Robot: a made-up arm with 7 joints.
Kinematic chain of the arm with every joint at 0, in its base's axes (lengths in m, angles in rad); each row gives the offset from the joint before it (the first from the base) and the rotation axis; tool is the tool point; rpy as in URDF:
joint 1: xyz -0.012 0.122 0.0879 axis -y
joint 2: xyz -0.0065 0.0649 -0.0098 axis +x
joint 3: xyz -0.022 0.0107 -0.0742 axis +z
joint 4: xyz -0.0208 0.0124 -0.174 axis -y
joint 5: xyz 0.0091 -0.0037 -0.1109 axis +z
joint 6: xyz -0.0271 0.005 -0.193 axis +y
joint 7: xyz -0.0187 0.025 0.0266 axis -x
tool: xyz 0.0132 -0.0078 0.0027 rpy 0 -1.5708 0
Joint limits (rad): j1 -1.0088..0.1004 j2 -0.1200..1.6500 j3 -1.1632..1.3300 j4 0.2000..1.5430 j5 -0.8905..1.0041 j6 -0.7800..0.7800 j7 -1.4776..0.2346
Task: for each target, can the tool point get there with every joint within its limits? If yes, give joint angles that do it. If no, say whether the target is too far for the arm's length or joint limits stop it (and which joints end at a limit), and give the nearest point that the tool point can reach.
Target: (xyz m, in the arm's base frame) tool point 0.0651 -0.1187 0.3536
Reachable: no: joint limits stop it (at a limit: joint 1, joint 2, joint 3, joint 4, joint 5, joint 6, joint 7) | nearest point 0.1107 -0.0535 -0.1180 | short by 0.478 m
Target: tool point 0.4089 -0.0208 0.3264
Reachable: no: joint limits stop it (at a limit: joint 1, joint 2, joint 4, joint 5, joint 6, joint 7) | nearest point 0.2297 0.4016 0.2414 | short by 0.467 m
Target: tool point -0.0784 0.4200 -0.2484
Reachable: yes | joints -0.8657 0.5395 0.1122 1.2804 0.1415 0.6068 -0.9408
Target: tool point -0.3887 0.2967 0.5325
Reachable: no: joint limits stop it (at a limit: joint 1, joint 2, joint 3, joint 4, joint 5, joint 6, joint 7) | nearest point -0.0635 0.4177 0.3841 | short by 0.377 m
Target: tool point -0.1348 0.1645 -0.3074
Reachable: yes | joints -0.8518 0.0593 -0.3411 1.3470 -0.0154 -0.3373 -0.7102
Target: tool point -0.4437 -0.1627 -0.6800
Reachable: no: too far | nearest point -0.2673 0.0487 -0.3662 | short by 0.417 m
